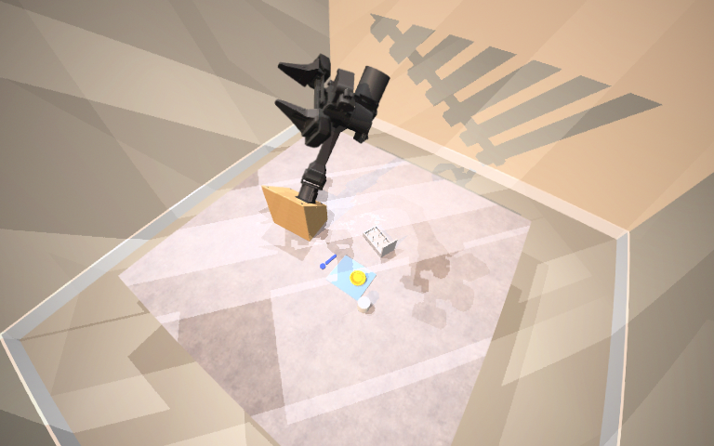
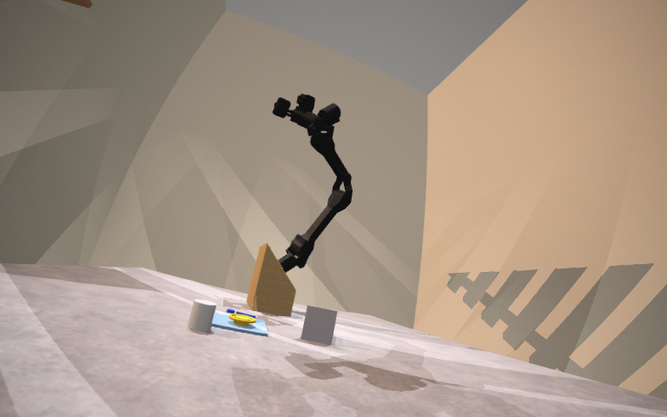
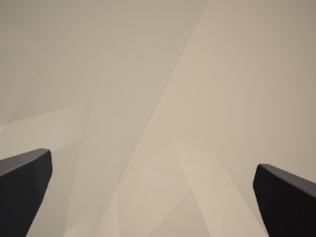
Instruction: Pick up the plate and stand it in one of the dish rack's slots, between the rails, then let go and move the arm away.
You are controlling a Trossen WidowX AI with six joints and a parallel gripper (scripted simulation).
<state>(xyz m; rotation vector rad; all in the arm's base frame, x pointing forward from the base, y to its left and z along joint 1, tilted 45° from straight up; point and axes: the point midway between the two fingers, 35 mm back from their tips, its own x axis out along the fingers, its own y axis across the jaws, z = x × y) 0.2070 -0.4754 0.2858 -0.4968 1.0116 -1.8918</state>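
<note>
My gripper tip is now 180 mm short of the yellow plate, 60 mm to the right of it and 710 mm above it. Also, from my gripper tip: grey dish rack 150 mm ahead, 260 mm to the left, 710 mm below; then blue spoon 30 mm ahead, 50 mm to the left, 730 mm below; then cream cup 250 mm ahead, 20 mm to the right, 710 mm below.
</note>
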